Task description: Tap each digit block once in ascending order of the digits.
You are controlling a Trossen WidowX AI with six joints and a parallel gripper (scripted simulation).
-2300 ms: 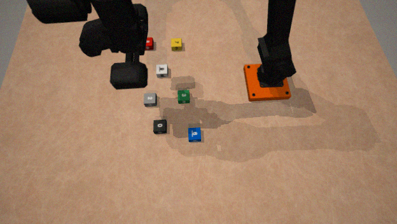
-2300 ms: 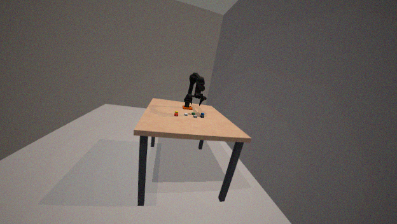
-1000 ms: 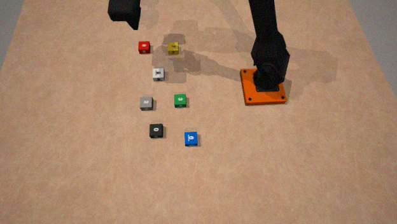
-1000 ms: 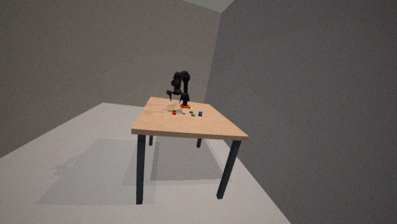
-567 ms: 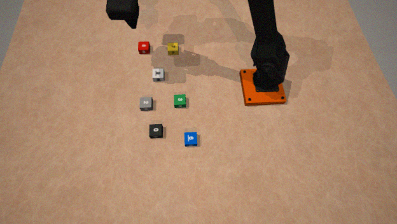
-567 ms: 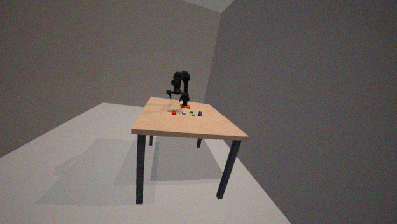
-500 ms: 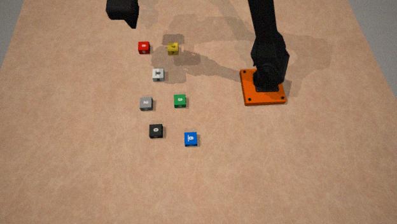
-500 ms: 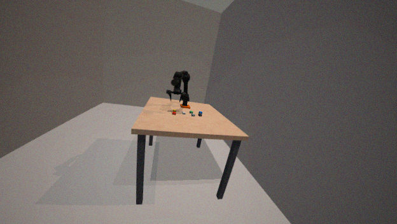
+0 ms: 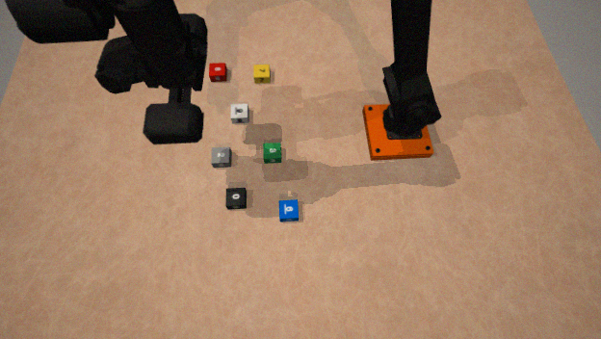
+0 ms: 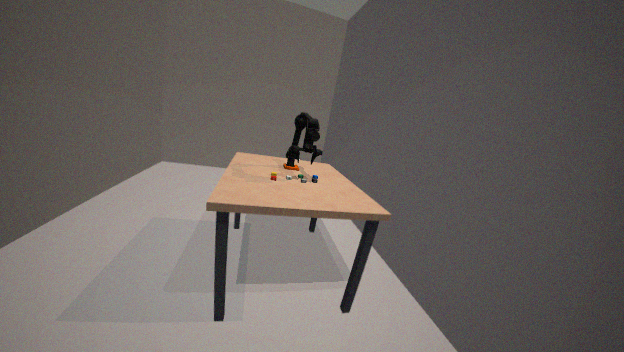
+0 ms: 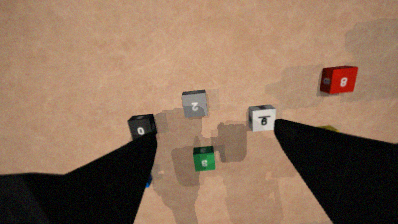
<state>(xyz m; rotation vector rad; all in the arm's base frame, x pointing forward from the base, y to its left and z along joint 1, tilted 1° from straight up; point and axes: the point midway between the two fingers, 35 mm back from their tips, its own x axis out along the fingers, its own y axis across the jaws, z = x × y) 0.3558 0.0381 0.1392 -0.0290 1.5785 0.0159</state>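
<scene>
Now: gripper tip 40 mm past the black block, 100 mm to the right of it and 120 mm above it. Also, from my gripper tip: grey block (10 mm behind, 20 mm to the left, 120 mm below); green block (110 mm behind, 10 mm to the left, 120 mm below); white block (40 mm behind, 80 mm to the right, 120 mm below).
</scene>
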